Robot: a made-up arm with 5 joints.
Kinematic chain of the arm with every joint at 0, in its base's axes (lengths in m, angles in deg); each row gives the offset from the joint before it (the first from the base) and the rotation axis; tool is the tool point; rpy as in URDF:
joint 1: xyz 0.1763 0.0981 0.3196 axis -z
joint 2: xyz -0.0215 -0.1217 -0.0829 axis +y
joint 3: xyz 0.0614 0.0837 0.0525 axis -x
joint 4: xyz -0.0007 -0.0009 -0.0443 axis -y
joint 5: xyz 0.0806 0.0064 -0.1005 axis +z
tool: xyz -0.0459 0.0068 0.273 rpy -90 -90 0
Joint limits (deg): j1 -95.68..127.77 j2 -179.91..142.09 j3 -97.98..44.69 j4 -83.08..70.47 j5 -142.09..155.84
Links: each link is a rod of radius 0.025 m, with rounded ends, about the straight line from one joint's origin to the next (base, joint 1, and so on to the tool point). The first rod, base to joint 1, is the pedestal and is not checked.
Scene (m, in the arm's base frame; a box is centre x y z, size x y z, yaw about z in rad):
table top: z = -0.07
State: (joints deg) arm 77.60 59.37 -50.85 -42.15 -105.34
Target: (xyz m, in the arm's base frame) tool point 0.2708 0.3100 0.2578
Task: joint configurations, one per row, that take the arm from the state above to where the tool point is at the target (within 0.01 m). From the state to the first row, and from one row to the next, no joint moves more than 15 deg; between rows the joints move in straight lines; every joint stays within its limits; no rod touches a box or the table.
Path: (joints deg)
1: 82.62 44.88 -48.28 -33.39 -104.93
2: 87.63 30.39 -45.70 -24.62 -104.52
3: 92.65 15.90 -43.13 -15.86 -104.11
4: 97.67 1.41 -40.55 -7.10 -103.71
5: 102.68 -13.08 -37.98 1.67 -103.30
6: 107.70 -27.57 -35.40 10.43 -102.89
7: 112.72 -42.06 -32.83 19.19 -102.48
8: 117.74 -56.56 -30.25 27.96 -102.07
9: 122.75 -71.05 -27.68 36.72 -101.66
10: 127.77 -85.54 -25.11 45.48 -101.26

